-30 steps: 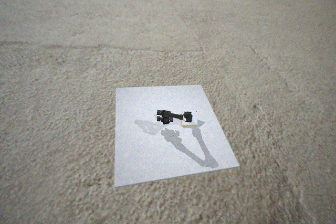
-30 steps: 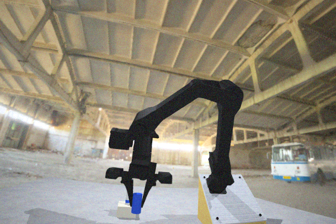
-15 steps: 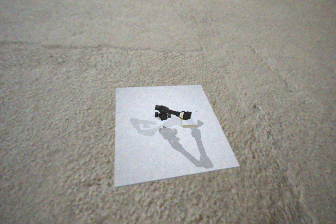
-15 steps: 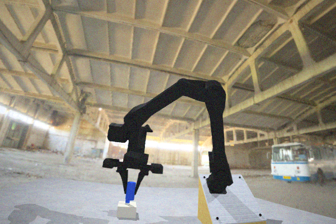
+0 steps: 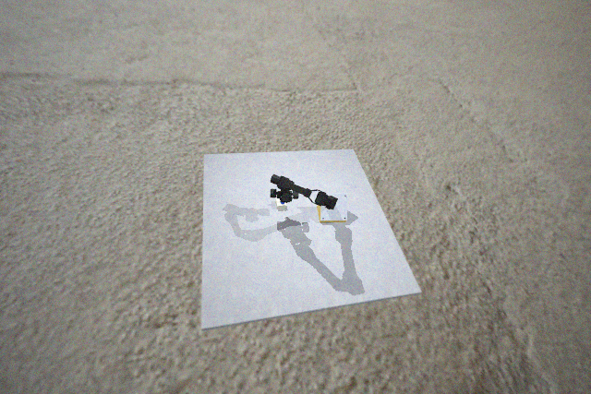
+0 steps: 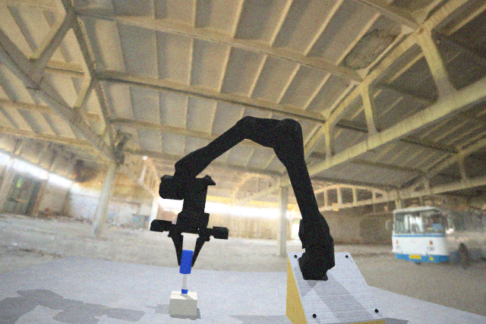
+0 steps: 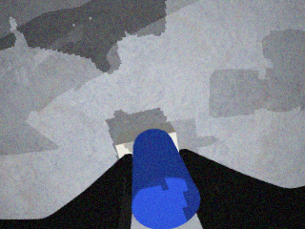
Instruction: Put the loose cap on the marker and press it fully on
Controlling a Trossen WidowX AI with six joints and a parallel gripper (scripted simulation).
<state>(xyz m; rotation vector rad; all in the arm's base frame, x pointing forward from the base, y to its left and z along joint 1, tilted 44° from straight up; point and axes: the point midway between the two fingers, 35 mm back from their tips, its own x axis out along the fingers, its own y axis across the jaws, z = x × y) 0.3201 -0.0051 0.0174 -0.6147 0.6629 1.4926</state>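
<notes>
Right now the beige holder block is 6 cm to the right of my gripper tip and 10 cm below it. From my gripper tip the other things lie so: blue cap (1 cm above).
</notes>
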